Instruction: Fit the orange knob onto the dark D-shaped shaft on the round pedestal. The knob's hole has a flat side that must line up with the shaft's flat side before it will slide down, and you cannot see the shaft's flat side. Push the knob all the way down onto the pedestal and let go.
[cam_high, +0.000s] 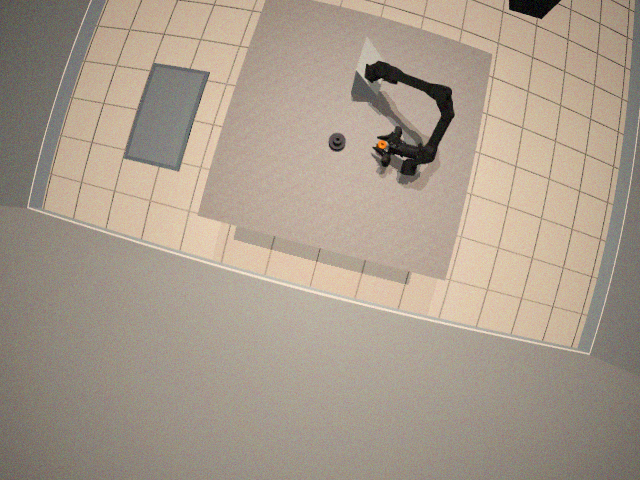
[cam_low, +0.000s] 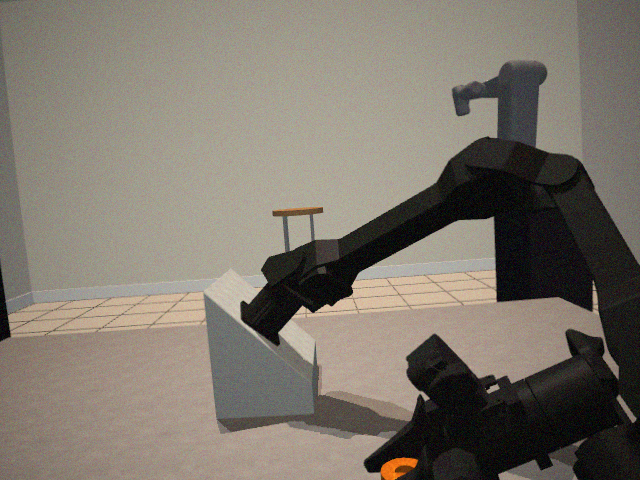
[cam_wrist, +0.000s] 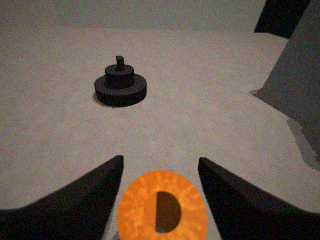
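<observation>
My gripper tip is now 3 cm to the right of the orange knob, 2 cm above it and 1 cm short of it. Also, from my gripper tip: dark round pedestal (18 cm to the right, 2 cm below, 1 cm ahead).
</observation>
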